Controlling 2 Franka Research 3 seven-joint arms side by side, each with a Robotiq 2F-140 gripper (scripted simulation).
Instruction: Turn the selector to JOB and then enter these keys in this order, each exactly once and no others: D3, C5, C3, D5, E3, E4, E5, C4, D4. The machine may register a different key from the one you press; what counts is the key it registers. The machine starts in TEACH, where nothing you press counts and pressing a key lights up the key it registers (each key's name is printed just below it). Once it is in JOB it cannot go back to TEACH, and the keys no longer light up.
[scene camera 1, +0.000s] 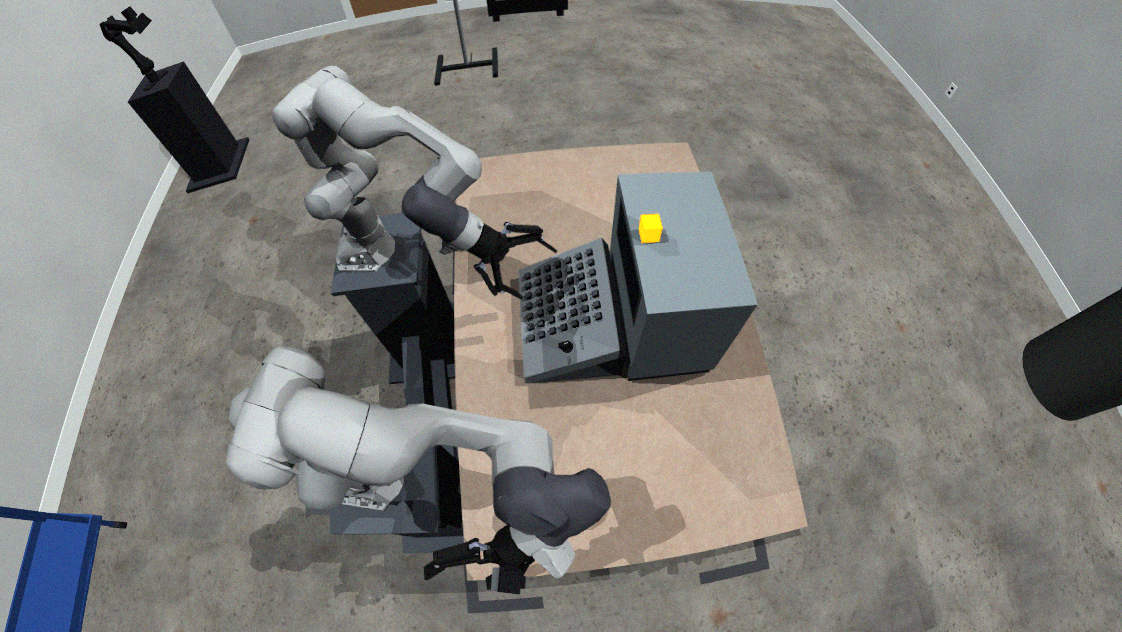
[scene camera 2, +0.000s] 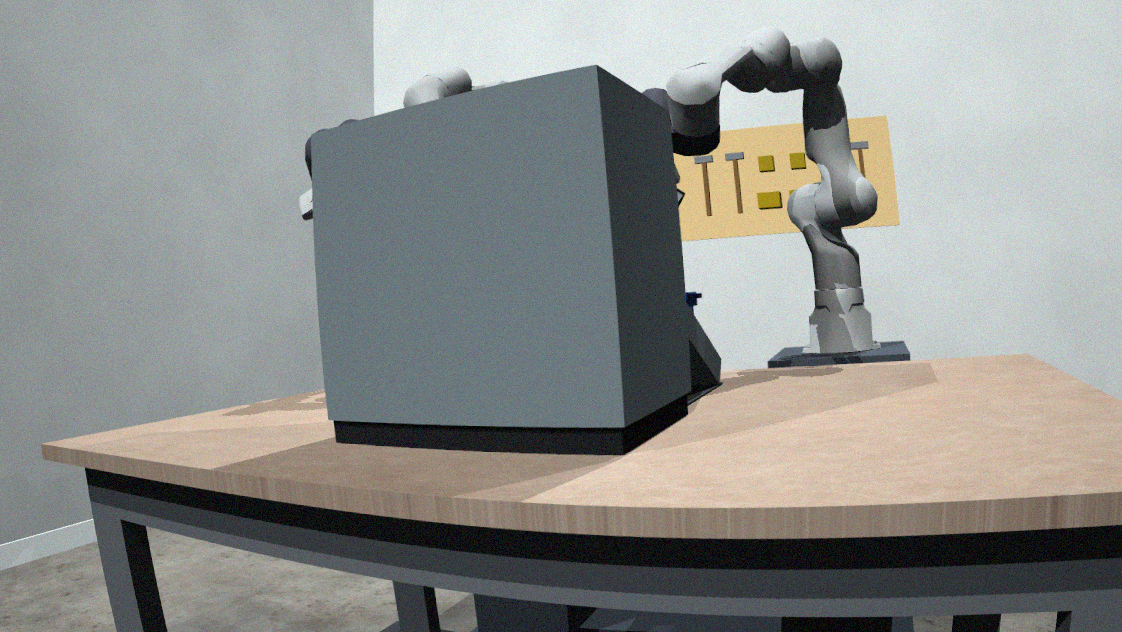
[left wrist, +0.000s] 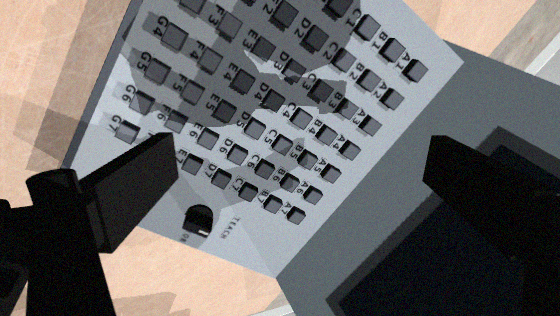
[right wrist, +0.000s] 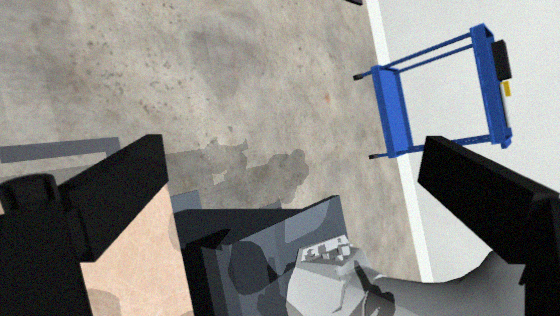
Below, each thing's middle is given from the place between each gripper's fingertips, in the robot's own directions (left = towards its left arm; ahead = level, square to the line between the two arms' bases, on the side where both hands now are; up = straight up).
Scene:
Now: left hand (scene camera 1: 536, 273) 160 mm above the keypad (scene camera 1: 602, 340), 80 mm short of it and 60 mm to the left of it. Also, from my left hand: black selector (left wrist: 199, 218) 170 mm to the right, 110 mm below, 50 mm ahead.
My right hand (scene camera 1: 457, 579) is 32 cm short of the black selector, 54 cm to the right of it and 15 cm above it. Round my right hand: keypad 35 cm ahead, 64 cm to the left, 20 cm below.

